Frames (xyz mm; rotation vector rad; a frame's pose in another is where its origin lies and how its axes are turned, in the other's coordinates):
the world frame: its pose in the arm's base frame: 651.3 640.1 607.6 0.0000 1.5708 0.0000
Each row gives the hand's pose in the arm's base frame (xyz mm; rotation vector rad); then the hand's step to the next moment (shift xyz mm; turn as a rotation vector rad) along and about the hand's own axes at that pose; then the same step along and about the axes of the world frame.
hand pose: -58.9 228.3 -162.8 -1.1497 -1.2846 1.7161
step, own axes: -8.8 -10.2 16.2 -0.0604 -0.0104 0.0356
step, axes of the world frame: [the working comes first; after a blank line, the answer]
step, axes of the arm's base frame: -11.6 -10.8 13.8 -0.0108 -0.0638 0.0288

-13.8 -10.8 -11.6 -0.0288 -0.0638 -0.0108
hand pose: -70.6 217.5 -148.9 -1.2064 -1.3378 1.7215
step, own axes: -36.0 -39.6 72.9 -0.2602 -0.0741 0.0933
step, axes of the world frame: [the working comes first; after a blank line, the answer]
step, axes of the arm's base frame: -55.9 -48.0 52.4 0.0076 -0.2445 0.1486

-52.4 -48.0 -55.9 -0.1486 -0.2445 0.0076
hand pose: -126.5 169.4 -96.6 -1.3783 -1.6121 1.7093
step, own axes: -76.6 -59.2 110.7 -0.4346 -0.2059 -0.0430
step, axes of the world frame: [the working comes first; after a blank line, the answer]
step, axes of the arm's base frame: -80.2 -104.9 64.6 0.1551 -0.2878 0.3553

-64.6 -104.9 -80.2 -0.3553 -0.2878 0.1551
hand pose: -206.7 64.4 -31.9 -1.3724 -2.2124 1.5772
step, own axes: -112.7 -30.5 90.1 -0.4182 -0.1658 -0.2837
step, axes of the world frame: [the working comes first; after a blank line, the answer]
step, axes of the arm's base frame: -0.3 -144.9 27.4 0.2989 -0.1036 0.4275

-27.4 -144.9 -0.3 -0.4275 -0.1036 0.2989
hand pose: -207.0 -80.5 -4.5 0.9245 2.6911 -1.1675
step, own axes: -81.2 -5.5 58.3 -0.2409 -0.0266 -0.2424
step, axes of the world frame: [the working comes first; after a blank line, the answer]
step, axes of the arm's base frame: 53.4 -83.4 -14.7 0.2235 0.0309 0.2580

14.7 -83.4 53.4 -0.2580 0.0309 0.2235
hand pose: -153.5 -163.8 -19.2 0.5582 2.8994 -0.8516
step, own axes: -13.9 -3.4 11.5 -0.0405 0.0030 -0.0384
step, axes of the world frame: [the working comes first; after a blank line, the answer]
step, axes of the arm's base frame: 11.3 -13.3 -5.7 0.0402 0.0098 0.0376

5.7 -13.3 11.3 -0.0376 0.0098 0.0402
